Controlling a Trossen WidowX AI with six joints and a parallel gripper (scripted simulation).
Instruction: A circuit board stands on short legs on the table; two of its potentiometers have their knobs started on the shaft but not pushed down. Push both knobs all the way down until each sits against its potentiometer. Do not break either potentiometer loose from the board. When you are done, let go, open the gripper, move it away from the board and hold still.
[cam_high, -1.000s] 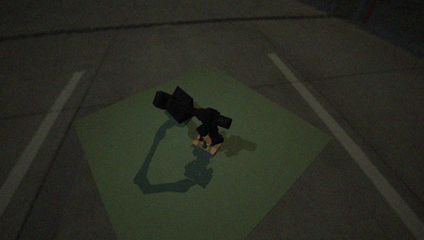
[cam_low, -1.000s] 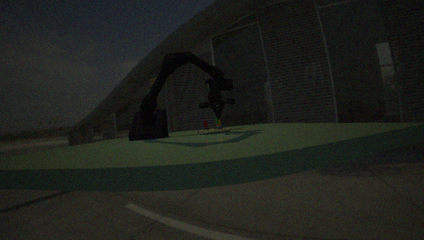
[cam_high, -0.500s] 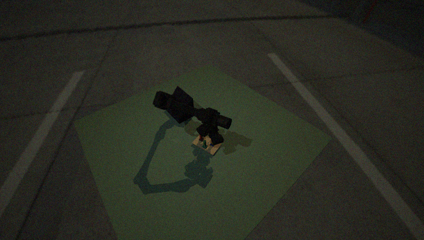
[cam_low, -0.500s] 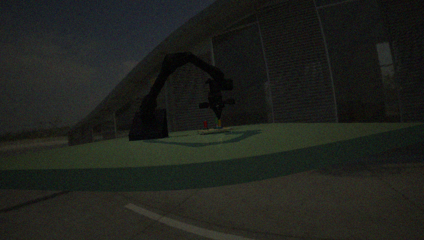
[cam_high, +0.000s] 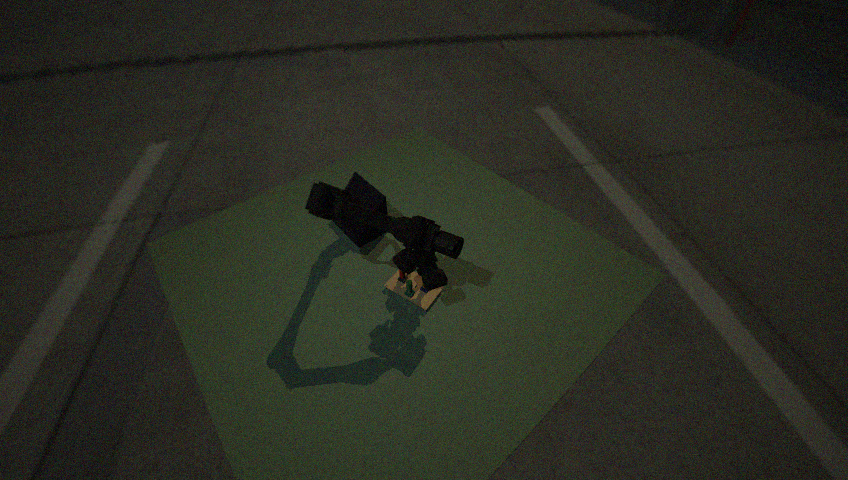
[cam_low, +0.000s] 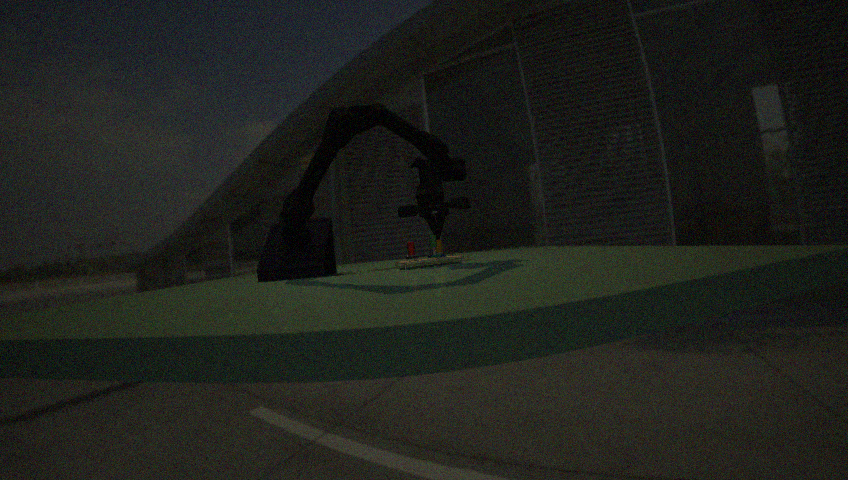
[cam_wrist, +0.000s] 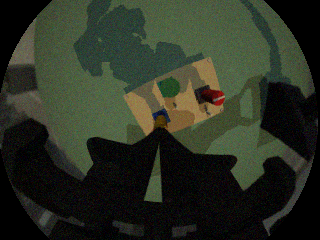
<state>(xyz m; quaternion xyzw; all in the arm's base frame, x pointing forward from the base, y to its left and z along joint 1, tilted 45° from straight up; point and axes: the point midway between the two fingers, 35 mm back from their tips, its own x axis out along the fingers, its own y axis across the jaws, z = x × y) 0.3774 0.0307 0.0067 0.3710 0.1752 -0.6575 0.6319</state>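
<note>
Now: gripper tip 1 cm above the orange knob. Round my gripper tip: red knob: 7 cm behind, 4 cm to the right, 1 cm below.
</note>
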